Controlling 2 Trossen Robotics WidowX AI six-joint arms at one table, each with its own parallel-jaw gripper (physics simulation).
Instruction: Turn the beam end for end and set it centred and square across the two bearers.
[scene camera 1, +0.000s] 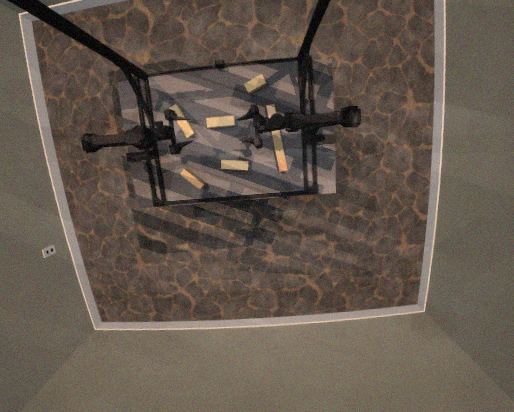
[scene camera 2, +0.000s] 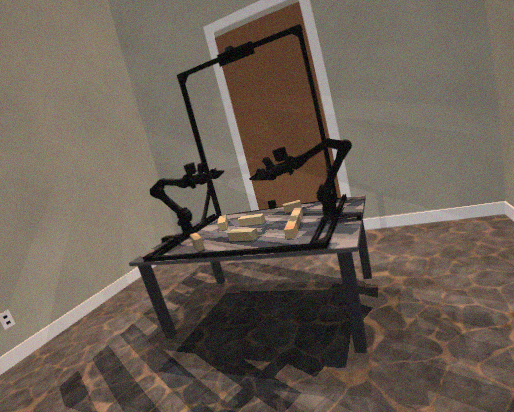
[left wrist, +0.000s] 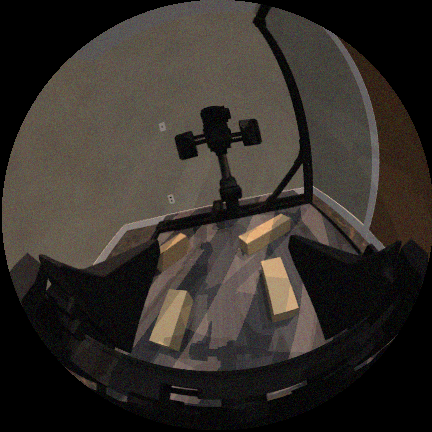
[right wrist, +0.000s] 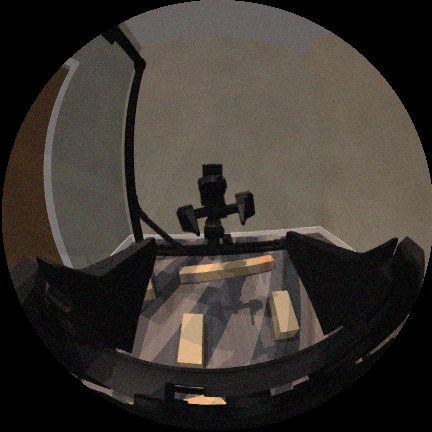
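Pixels of known places: left gripper, fingertip midpoint: (scene camera 1: 238, 129) (scene camera 2: 253, 179) (left wrist: 225, 244) (right wrist: 220, 228); right gripper, fingertip midpoint: (scene camera 1: 191, 130) (scene camera 2: 220, 172) (left wrist: 217, 134) (right wrist: 222, 241); left arm's base, origin of the base link: (scene camera 1: 308, 127) (scene camera 2: 331, 214) (right wrist: 213, 247); right arm's base, origin of the base link: (scene camera 1: 149, 142) (scene camera 2: 188, 232) (left wrist: 233, 210).
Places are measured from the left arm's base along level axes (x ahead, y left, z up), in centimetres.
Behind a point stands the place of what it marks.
The long beam (scene camera 1: 278, 145) @[x 17.6, y 8.9, z 2.5 cm] (scene camera 2: 297, 216) @[x 16.5, y 4.1, z 2.3 cm] (right wrist: 225, 271) @[x 20.6, y 3.8, z 1.2 cm] lies flat on the table at the right in scene camera 1, with one orange end towards the bottom. The likely bearers are two pale blocks, roughly parallel to each other: one block (scene camera 1: 220, 121) @[x 48.3, y -6.7, z 2.8 cm] (scene camera 2: 251, 219) @[x 47.0, y -4.2, z 1.6 cm] (left wrist: 280, 290) @[x 45.9, y -6.6, z 2.8 cm] (right wrist: 191, 340) @[x 49.5, y -6.4, z 2.8 cm] and another block (scene camera 1: 235, 165) @[x 42.4, y 17.9, z 2.8 cm] (scene camera 2: 242, 234) @[x 41.3, y 20.4, z 1.5 cm] (left wrist: 171, 320) @[x 41.5, y 16.5, z 2.8 cm] (right wrist: 284, 314) @[x 44.8, y 17.0, z 2.8 cm]. The beam is apart from both. My left gripper (scene camera 1: 244, 129) @[x 37.1, y 1.0, z 25.2 cm] (scene camera 2: 252, 177) @[x 37.1, y 1.0, z 25.2 cm] is open and empty above the table; its arm hides part of the beam in scene camera 1. My right gripper (scene camera 1: 187, 131) @[x 56.4, y -0.1, z 32.3 cm] (scene camera 2: 221, 173) @[x 56.4, y -0.1, z 32.3 cm] is open, empty and raised.
Other pale blocks lie around: one block (scene camera 1: 255, 83) @[x 27.6, y -24.6, z 2.8 cm] (scene camera 2: 291, 205) @[x 27.3, y -22.2, z 1.8 cm] at the top in scene camera 1, a slanted block (scene camera 1: 181, 121) @[x 69.8, y -8.8, z 3.1 cm] (scene camera 2: 222, 223) @[x 65.1, y -1.1, z 2.3 cm] (left wrist: 265, 235) @[x 66.7, y -8.2, z 2.0 cm] below my right gripper, and another block (scene camera 1: 193, 178) @[x 66.8, y 23.0, z 4.4 cm] (scene camera 2: 198, 242) @[x 62.9, y 28.5, z 2.6 cm] at the lower left. A black frame (scene camera 1: 235, 198) @[x 44.7, y 37.2, z 0.0 cm] borders the table.
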